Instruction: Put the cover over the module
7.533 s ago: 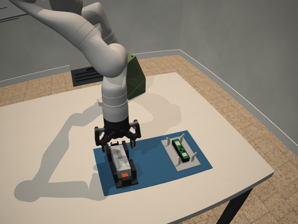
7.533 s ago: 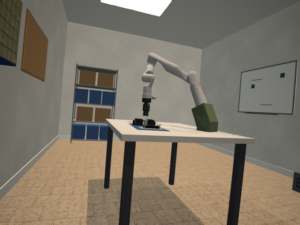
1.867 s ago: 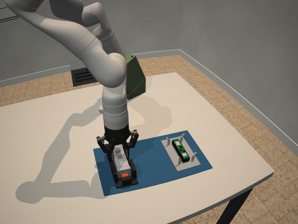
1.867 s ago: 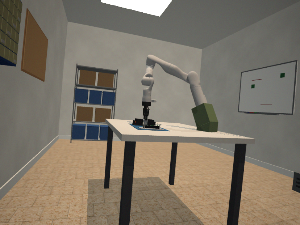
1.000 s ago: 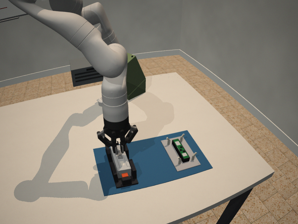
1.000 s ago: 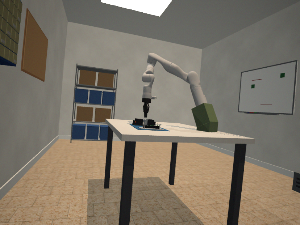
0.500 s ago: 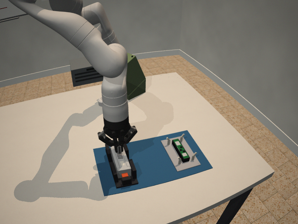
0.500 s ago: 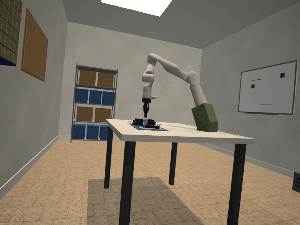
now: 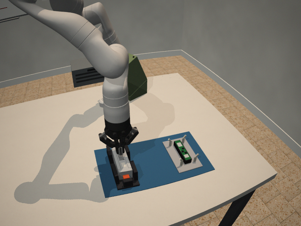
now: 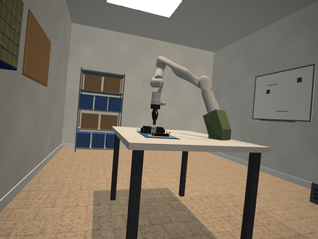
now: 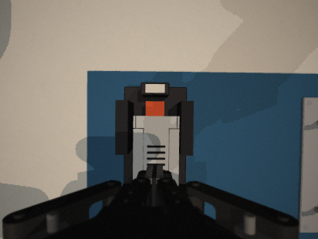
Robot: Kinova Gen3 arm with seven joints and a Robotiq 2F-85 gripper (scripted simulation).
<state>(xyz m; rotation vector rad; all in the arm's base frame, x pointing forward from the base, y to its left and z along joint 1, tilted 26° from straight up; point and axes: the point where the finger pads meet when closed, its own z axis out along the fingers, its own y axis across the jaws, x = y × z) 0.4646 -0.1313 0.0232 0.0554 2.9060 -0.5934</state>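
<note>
The grey cover is 1 cm ahead of my hand and 6 cm below it.
</note>
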